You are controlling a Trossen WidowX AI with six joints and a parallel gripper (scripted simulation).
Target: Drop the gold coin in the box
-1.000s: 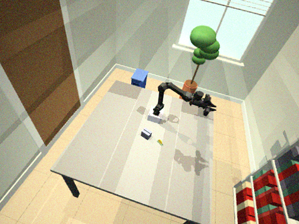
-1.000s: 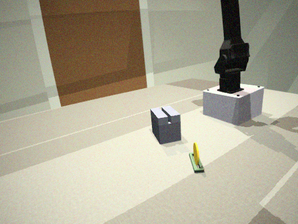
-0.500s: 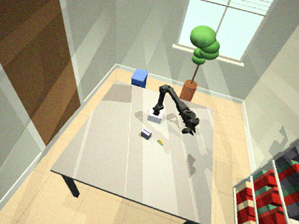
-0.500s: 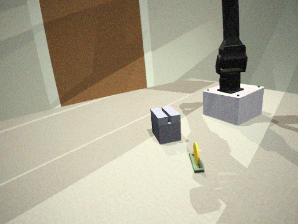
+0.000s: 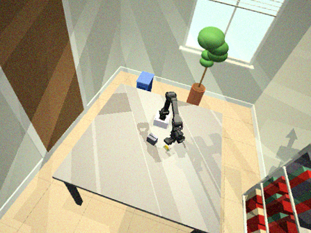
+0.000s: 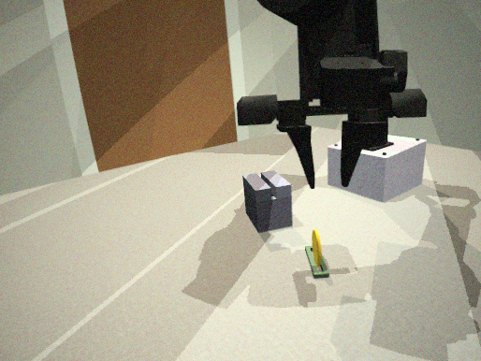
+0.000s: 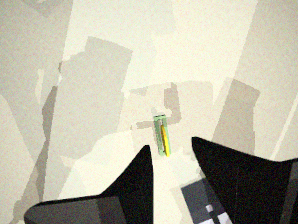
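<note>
The gold coin is 10 mm behind my gripper tip, 40 mm to the right of it and 100 mm below it.
</note>
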